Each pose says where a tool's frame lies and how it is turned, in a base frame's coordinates. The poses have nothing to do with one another.
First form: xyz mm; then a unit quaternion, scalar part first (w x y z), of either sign.
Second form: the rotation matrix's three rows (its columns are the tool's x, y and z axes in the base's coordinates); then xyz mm. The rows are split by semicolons. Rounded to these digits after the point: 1 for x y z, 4 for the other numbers.
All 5 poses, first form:
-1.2 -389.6 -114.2 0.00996 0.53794 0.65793 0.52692
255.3 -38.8 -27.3 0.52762 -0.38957 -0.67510 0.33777
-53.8 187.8 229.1 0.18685 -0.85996 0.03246 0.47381
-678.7 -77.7 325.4 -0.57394 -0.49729 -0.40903 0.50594
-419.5 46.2 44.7 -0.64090 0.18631 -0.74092 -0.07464
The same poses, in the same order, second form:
-0.4210 0.6974 0.5800; 0.7184 -0.1341 0.6826; 0.5538 0.7041 -0.4445; -1.2 -389.6 -114.2
-0.1397 0.1696 -0.9756; 0.8824 0.4683 -0.0450; 0.4492 -0.8672 -0.2151; 255.3 -38.8 -27.3
0.5489 -0.2329 -0.8028; 0.1212 -0.9281 0.3521; -0.8271 -0.2906 -0.4812; -53.8 187.8 229.1
0.1534 0.9876 -0.0337; -0.1739 -0.0066 -0.9847; -0.9727 0.1569 0.1708; -678.7 -77.7 325.4
-0.1091 -0.3718 0.9219; -0.1804 0.9194 0.3494; -0.9775 -0.1282 -0.1674; -419.5 46.2 44.7

